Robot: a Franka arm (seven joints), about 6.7 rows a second.
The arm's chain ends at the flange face. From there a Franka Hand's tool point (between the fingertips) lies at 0.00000 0.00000 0.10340 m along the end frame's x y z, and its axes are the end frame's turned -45 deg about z.
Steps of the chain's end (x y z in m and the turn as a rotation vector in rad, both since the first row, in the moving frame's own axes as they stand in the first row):
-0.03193, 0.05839, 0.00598, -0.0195, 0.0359, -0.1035
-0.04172, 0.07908, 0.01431, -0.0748, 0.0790, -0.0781
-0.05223, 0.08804, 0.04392, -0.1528, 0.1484, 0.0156
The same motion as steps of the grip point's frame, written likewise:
-0.06246, 0.02269, 0.00589, -0.0392, 0.0116, -0.1035
-0.08467, 0.03762, 0.01370, -0.1088, 0.0030, -0.0781
-0.09968, 0.04717, 0.04158, -0.2130, -0.0031, 0.0156

